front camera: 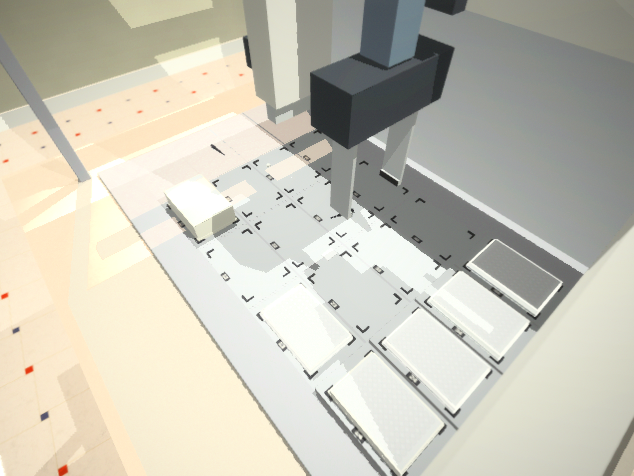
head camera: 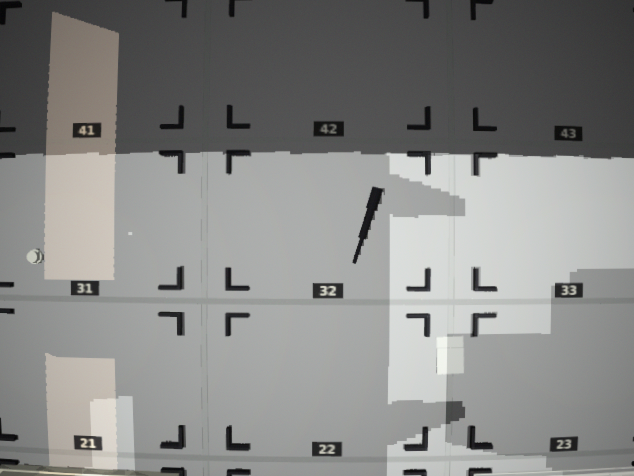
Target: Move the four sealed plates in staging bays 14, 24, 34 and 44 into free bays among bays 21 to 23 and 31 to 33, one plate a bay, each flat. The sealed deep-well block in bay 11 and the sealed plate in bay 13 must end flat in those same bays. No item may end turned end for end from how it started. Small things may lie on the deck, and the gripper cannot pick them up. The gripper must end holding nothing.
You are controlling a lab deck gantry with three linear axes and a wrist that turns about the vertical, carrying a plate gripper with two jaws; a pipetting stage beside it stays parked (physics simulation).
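Frame: origin at the robot's base, x right, y ahead, z up, level; centimetres.
Where they show: gripper, fingertip midpoint: (front camera: pixel 366 194); robot's base, origin of the base link: (front camera: pixel 168 205).
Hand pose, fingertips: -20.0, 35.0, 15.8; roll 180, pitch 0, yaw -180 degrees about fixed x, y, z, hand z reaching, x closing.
Each offset is from my fingertips to the top centre of the thing, as dx, dy, dz. "spot": to the spot under its first point.
My gripper (front camera: pixel 366 197) is open and empty, its two jaws apart above the middle of the deck; the jaws do not show in the head view. Sealed plates lie flat in bay 14 @(spot: +15.9, +20.9, -12.9) (front camera: pixel 386 409), bay 24 @(spot: +5.6, +21.0, -12.9) (front camera: pixel 436 358), bay 34 @(spot: -5.0, +20.9, -12.9) (front camera: pixel 478 313) and bay 44 @(spot: -15.6, +20.9, -12.9) (front camera: pixel 514 275). The sealed deep-well block @(+15.7, -28.6, -11.6) (front camera: pixel 200 204) sits flat in bay 11 at the left. The sealed plate @(+15.7, +4.2, -14.4) (front camera: pixel 307 327) in bay 13 lies flat. No plate stands in the visible parts of bays 21 to 23 and 31 to 33.
A thin black pen-like thing @(-5.4, -9.8, -15.0) (head camera: pixel 367 217) lies in bay 32. A small pale block @(+3.2, -4.1, -15.7) (head camera: pixel 450 355) lies between bays 22 and 23. A small round pale thing @(-3.2, -32.1, -15.4) (head camera: pixel 34 256) lies in bay 31. Another dark thin thing @(+2.6, -44.7, -15.0) (front camera: pixel 217 149) lies beyond the bays. The pipetting stage (front camera: pixel 284 51) is parked behind the gripper.
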